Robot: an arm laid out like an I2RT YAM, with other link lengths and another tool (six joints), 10 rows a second.
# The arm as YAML. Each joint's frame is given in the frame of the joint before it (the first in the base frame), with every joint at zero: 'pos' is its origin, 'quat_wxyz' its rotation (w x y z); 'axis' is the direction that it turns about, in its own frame. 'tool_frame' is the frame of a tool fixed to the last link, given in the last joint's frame.
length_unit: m
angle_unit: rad
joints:
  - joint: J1
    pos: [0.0, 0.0, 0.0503]
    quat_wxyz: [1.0, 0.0, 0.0, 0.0]
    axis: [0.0, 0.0, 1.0]
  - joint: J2
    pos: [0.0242, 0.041, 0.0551]
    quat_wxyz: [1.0, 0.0, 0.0, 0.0]
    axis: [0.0, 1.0, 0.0]
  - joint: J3
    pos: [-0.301, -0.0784, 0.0]
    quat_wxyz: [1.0, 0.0, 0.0, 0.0]
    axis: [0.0, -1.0, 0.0]
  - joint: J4
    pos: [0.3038, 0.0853, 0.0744]
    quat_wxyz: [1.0, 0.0, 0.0, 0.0]
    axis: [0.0, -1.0, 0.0]
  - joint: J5
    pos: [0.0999, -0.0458, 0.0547]
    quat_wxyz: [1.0, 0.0, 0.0, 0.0]
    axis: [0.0, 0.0, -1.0]
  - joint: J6
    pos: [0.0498, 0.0, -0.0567]
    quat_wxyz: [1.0, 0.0, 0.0, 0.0]
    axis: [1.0, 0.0, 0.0]
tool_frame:
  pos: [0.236, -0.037, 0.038]
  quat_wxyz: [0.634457, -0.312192, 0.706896, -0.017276]
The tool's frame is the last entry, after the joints.
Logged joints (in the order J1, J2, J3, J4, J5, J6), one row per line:
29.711, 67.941, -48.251, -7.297, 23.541, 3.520
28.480, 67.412, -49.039, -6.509, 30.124, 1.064
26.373, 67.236, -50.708, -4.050, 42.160, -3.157
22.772, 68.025, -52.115, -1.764, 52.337, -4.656
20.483, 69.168, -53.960, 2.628, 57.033, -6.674
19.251, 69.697, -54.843, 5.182, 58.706, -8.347
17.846, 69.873, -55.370, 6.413, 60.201, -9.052
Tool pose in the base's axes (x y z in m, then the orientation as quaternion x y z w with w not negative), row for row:
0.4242, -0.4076, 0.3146, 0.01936, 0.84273, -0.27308, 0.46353
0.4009, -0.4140, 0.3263, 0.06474, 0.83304, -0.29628, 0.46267
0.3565, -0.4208, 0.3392, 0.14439, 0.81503, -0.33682, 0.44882
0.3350, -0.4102, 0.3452, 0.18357, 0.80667, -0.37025, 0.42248
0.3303, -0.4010, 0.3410, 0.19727, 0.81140, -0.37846, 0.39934
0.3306, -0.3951, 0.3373, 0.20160, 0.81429, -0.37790, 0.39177
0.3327, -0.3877, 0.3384, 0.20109, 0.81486, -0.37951, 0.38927
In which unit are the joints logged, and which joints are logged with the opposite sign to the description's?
The joints are logged in degrees. Opposite sign: J1, J3, J4, J6.
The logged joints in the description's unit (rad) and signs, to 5 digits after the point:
-0.51855, 1.18579, 0.84214, 0.12736, 0.41087, -0.06144
-0.49707, 1.17656, 0.85589, 0.11360, 0.52576, -0.01857
-0.46030, 1.17349, 0.88502, 0.07069, 0.73583, 0.05510
-0.39745, 1.18726, 0.90958, 0.03079, 0.91345, 0.08126
-0.35750, 1.20721, 0.94178, -0.04587, 0.99541, 0.11648
-0.33599, 1.21644, 0.95719, -0.09044, 1.02461, 0.14568
-0.31147, 1.21951, 0.96639, -0.11193, 1.05071, 0.15799

